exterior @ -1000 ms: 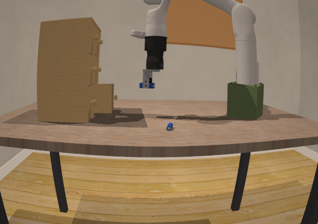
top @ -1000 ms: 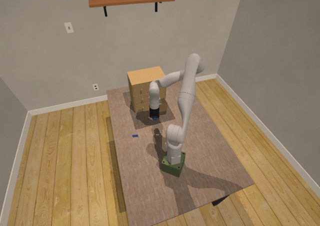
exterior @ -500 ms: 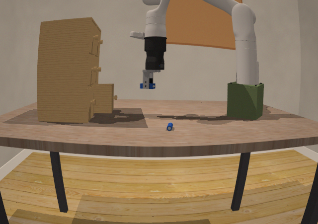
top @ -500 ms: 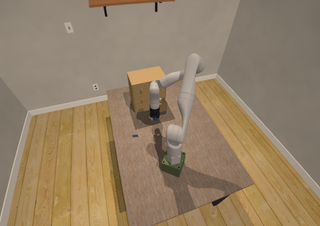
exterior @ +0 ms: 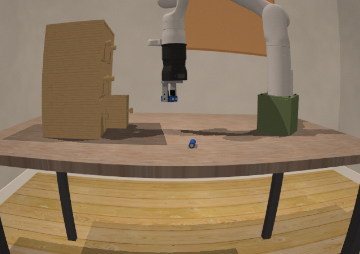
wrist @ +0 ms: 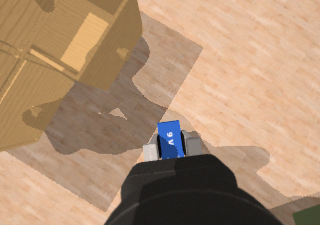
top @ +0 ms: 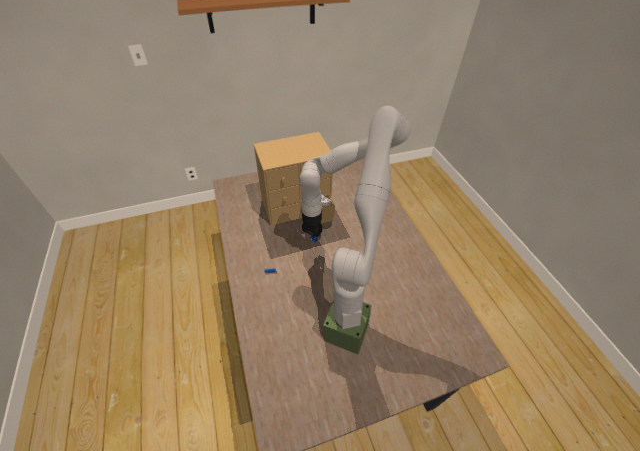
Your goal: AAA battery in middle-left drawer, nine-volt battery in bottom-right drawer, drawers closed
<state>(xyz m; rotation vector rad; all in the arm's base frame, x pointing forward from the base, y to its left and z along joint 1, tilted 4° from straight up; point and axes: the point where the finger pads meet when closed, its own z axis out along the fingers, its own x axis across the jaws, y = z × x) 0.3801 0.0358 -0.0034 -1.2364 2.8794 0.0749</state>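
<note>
Right now my hand is 10 mm to the right of the blue nine-volt battery, 10 mm past it and 10 mm above it. The rest, counted from my hand: blue AAA battery (200 mm to the left, 100 mm below, 70 mm behind); then red cylinder battery (240 mm ahead, 80 mm to the left, 10 mm above).
</note>
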